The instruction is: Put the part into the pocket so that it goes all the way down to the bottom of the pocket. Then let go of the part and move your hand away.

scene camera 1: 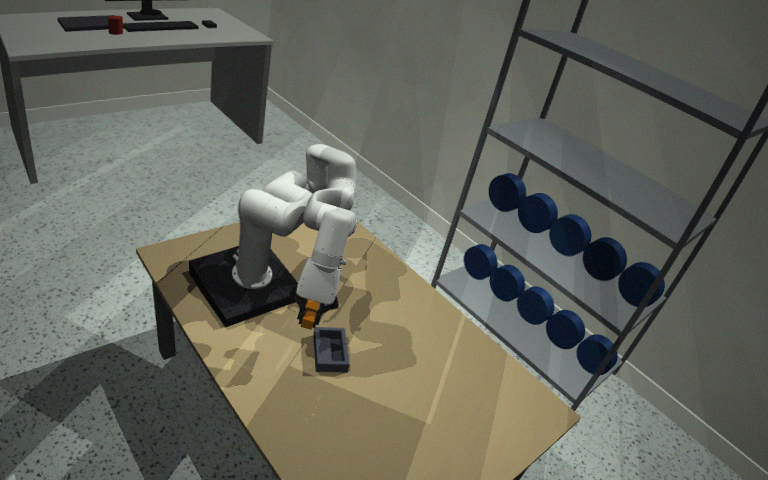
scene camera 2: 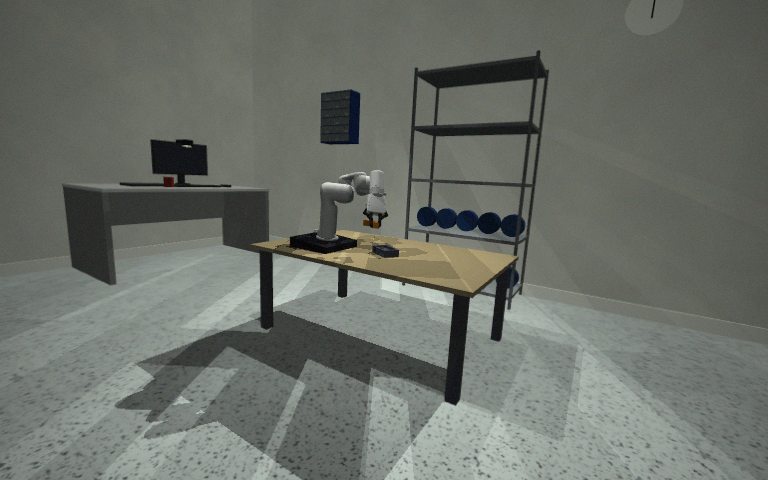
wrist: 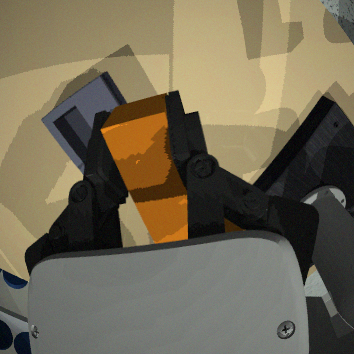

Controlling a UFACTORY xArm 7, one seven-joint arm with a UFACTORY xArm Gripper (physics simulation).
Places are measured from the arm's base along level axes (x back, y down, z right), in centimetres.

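Pixels of known places: gripper, fingertip midpoint: (scene camera 1: 307, 324) (scene camera 2: 375, 227) (wrist: 144, 118); arm's base, link origin: (scene camera 1: 252, 274) (scene camera 2: 327, 238).
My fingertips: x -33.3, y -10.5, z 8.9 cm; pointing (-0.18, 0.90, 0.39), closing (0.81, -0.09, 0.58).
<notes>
For each thing: its top centre in the pictures, then the offset to it from my fingertips. Level surfaces: height alone.
- orange part, top centre: (wrist: 193, 205) (scene camera 1: 306, 304) dx +3.8, dy -2.7, dz -2.8 cm
- dark grey block with the pocket, top centre: (wrist: 101, 146) (scene camera 1: 331, 345) (scene camera 2: 385, 247) dx -2.7, dy +11.6, dz -8.8 cm
- wooden table, surface height: dy +15.2 cm
An orange part (scene camera 1: 309, 314) (scene camera 2: 370, 224) (wrist: 145, 155) is held between the fingers of my gripper (scene camera 1: 309, 318) (scene camera 2: 374, 221) (wrist: 144, 118), which is shut on it. Scene camera 2 shows the part well above the table. A dark grey block with the pocket (scene camera 1: 331, 365) (scene camera 2: 385, 252) (wrist: 92, 97) lies on the table. In scene camera 1 the gripper is on the robot-base side of the block. In the wrist view the block is lower down, behind the left finger, which hides part of it and of its recess.
The wooden table (scene camera 1: 362, 421) (scene camera 2: 430, 271) carries the arm's black base plate (scene camera 1: 226, 311) (scene camera 2: 308, 244) (wrist: 300, 145) beside the block. A shelf rack (scene camera 1: 478, 164) (scene camera 2: 411, 141) with blue discs stands beyond the table. A desk (scene camera 1: 243, 36) (scene camera 2: 84, 226) stands farther off.
</notes>
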